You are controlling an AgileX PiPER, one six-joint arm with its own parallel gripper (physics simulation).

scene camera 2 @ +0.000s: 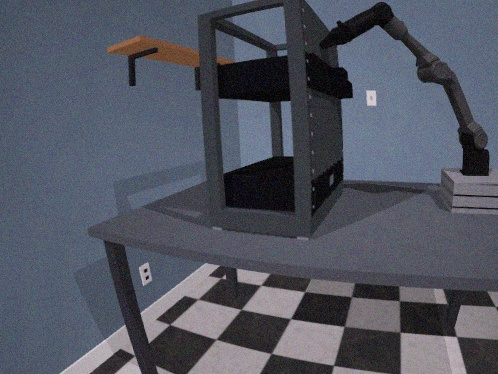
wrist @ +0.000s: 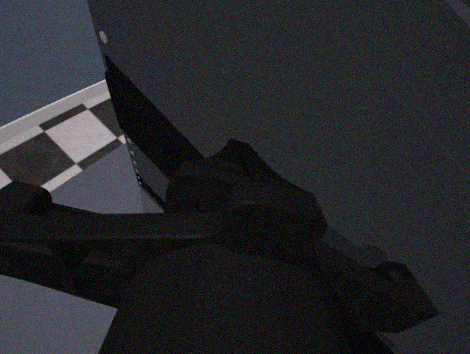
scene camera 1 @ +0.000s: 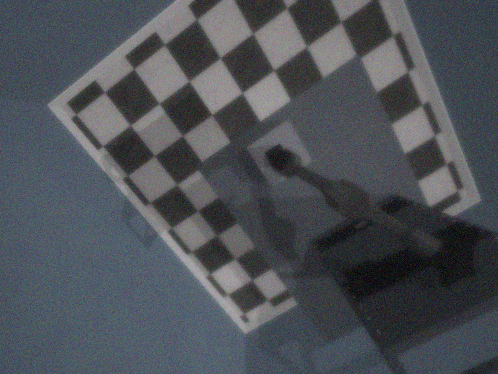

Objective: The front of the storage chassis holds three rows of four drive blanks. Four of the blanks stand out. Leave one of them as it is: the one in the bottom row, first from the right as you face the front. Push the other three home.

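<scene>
The storage chassis is taken to be the upper black unit [scene camera 2: 255,80] in the open rack; its front juts out past the rack posts with a stepped outline. In the wrist view a black strip [wrist: 142,117], probably part of it, runs beneath a broad dark grey panel [wrist: 310,75]. The rows and single drive blanks cannot be made out, so which stand out is hidden. My gripper [scene camera 2: 324,45] [wrist: 235,154] looks shut and empty. It is tilted down near the grey front panel, just above the chassis; contact cannot be told. In scene camera 1 its tips are lost in darkness.
The grey rack [scene camera 2: 301,150] stands on the table [scene camera 2: 250,245]. A second black unit [scene camera 2: 260,185] sits low in it. An orange wall shelf [scene camera 2: 165,50] is behind the rack. The arm stands on a light slatted block [scene camera 2: 475,192] [scene camera 1: 295,135].
</scene>
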